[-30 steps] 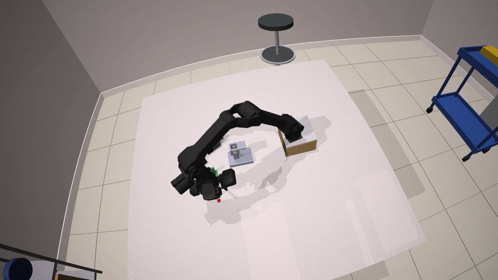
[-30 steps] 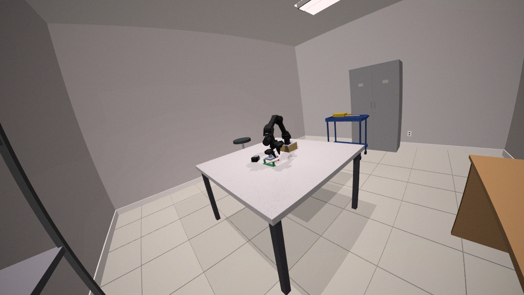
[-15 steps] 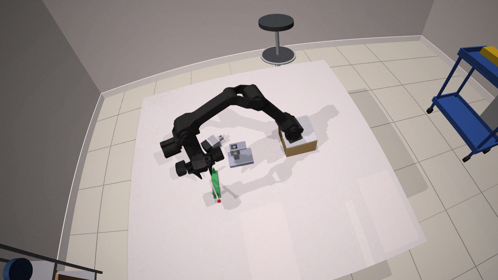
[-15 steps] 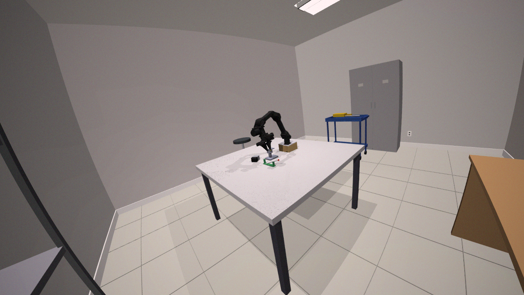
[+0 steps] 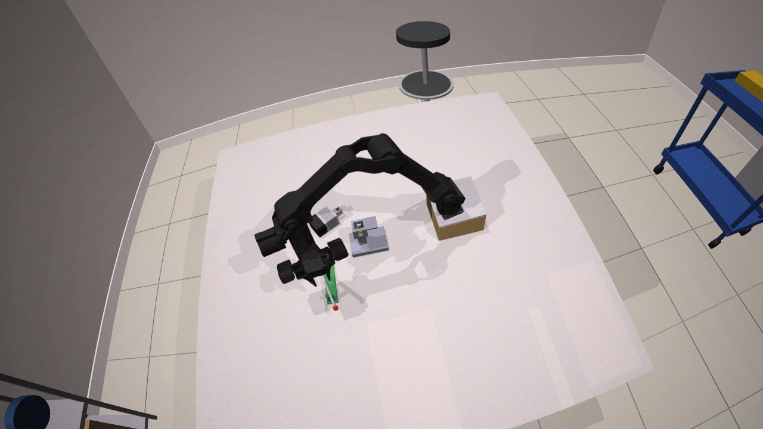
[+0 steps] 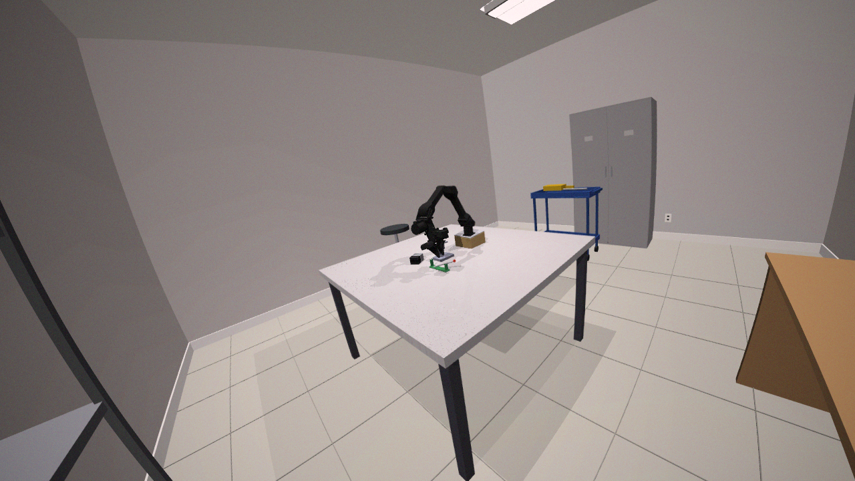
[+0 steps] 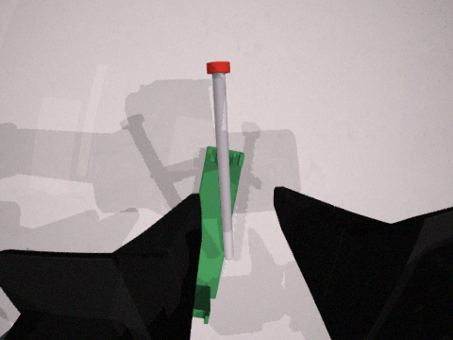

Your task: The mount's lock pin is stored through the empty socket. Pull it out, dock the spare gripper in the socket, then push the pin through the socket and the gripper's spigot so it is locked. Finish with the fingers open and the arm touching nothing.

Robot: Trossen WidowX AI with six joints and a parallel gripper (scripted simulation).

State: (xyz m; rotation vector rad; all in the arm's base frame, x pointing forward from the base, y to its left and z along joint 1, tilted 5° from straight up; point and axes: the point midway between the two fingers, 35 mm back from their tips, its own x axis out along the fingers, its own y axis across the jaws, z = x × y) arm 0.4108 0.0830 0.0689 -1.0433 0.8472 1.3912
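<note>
Right now my gripper tip is 10 mm past the green pin rest, 40 mm to the left of it and 60 mm above it. Also, from my gripper tip: spare gripper: 60 mm behind, 250 mm to the right, 60 mm below; grey mount: 160 mm behind, 130 mm to the right, 30 mm below.
</note>
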